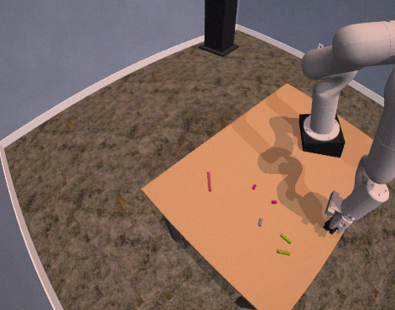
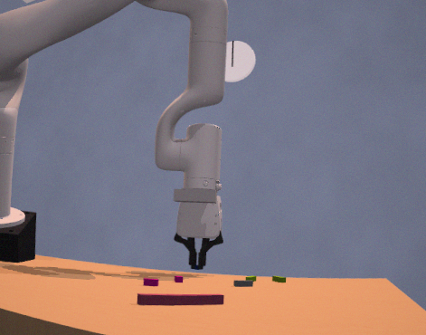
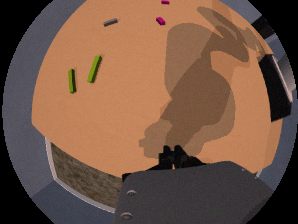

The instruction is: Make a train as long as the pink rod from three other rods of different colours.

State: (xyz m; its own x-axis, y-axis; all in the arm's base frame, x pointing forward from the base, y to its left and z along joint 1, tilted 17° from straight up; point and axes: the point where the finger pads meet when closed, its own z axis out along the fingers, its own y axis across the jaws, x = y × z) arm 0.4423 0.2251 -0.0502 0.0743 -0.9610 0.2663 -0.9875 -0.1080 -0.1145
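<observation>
My hand is 2 cm above the blue rod. The rest, counted from my hand: grey rod (25 cm to the right, 14 cm ahead, 3 cm below); then pink rod (52 cm to the right, 12 cm ahead, 3 cm below).
</observation>
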